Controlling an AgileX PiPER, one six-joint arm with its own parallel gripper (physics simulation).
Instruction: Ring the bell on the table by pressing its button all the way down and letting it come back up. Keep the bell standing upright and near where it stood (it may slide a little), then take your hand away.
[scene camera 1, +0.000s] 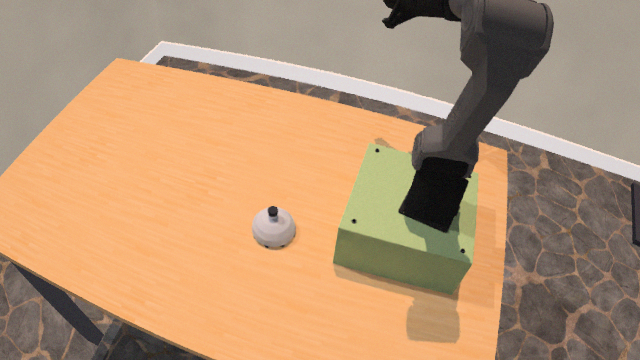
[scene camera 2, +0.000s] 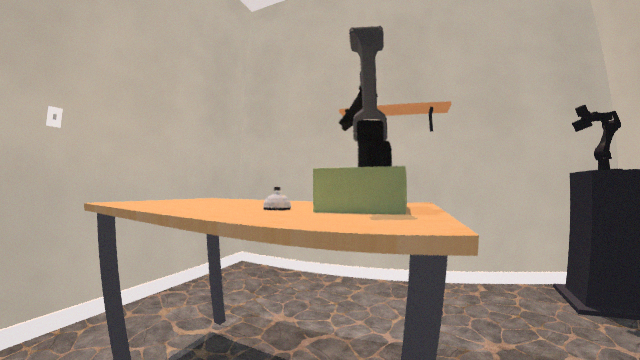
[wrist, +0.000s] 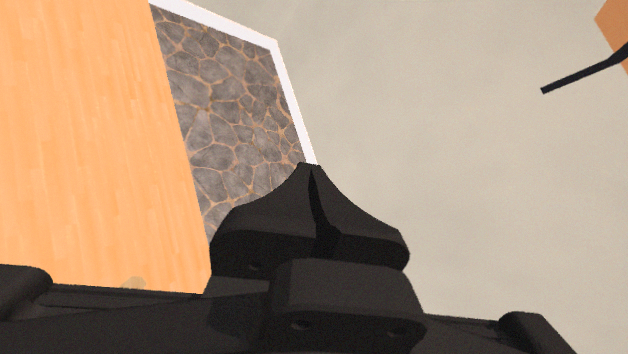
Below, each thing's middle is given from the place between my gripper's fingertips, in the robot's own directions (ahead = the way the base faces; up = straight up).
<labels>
I see my gripper 2 cm short of the domed bell (scene camera 1: 276, 231), 41 cm to the right of it and 29 cm above it.
</labels>
